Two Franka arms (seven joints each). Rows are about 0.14 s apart.
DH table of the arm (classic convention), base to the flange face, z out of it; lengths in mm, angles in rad. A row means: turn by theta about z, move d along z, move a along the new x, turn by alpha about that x. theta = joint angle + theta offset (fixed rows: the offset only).
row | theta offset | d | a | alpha
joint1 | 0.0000 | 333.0 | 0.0 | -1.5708
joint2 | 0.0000 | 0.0 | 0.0 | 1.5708
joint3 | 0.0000 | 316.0 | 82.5 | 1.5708
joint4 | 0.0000 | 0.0 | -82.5 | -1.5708
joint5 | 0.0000 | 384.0 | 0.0 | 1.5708
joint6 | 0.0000 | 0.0 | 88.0 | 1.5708
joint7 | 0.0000 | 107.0 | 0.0 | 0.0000
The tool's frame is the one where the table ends.
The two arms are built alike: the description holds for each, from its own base.
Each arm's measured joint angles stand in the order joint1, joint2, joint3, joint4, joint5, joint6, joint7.
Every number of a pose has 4 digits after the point.
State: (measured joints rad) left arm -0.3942 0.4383 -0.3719 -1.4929 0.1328 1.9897 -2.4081; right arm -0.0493 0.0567 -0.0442 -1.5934 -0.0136 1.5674 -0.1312
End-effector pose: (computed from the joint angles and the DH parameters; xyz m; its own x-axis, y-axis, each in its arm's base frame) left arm 0.5284 -0.4426 0.4405 -0.0596 0.9945 -0.0856 0.9973 0.0630 0.0378; right arm 0.5659 -0.0539 0.5818 0.9958 0.0378 -0.0839 0.0384 -0.9992 0.0051
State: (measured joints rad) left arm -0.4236 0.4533 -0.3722 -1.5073 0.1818 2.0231 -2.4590; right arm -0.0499 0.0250 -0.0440 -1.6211 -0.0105 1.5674 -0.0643
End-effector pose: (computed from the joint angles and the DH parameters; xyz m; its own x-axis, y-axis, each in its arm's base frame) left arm 0.5185 -0.4584 0.4270 -0.0600 0.9960 -0.0668 0.9956 0.0645 0.0676; right arm 0.5563 -0.0532 0.5866 0.9964 -0.0294 -0.0792 -0.0290 -0.9996 0.0065
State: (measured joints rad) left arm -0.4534 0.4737 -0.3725 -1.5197 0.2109 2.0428 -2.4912; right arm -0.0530 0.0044 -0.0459 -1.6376 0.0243 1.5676 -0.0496
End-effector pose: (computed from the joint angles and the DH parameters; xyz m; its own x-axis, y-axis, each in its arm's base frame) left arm 0.5064 -0.4742 0.4095 -0.0488 0.9976 -0.0490 0.9960 0.0523 0.0728; right arm 0.5502 -0.0519 0.5904 0.9961 -0.0490 -0.0730 -0.0511 -0.9983 -0.0277
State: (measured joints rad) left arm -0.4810 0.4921 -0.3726 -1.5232 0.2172 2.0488 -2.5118; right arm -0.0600 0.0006 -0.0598 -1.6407 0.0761 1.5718 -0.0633
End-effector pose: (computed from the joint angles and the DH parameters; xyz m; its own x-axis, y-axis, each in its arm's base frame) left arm 0.4942 -0.4886 0.3962 -0.0389 0.9984 -0.0402 0.9972 0.0414 0.0618; right arm 0.5489 -0.0579 0.5917 0.9963 -0.0565 -0.0645 -0.0616 -0.9949 -0.0801
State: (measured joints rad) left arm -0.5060 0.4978 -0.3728 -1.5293 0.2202 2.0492 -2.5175; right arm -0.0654 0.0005 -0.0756 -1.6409 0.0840 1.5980 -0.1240
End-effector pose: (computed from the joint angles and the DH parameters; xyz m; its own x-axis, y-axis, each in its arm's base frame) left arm 0.4811 -0.5005 0.3896 -0.0174 0.9993 -0.0319 0.9983 0.0192 0.0551; right arm 0.5506 -0.0693 0.5938 0.9993 -0.0196 -0.0328 -0.0225 -0.9958 -0.0884
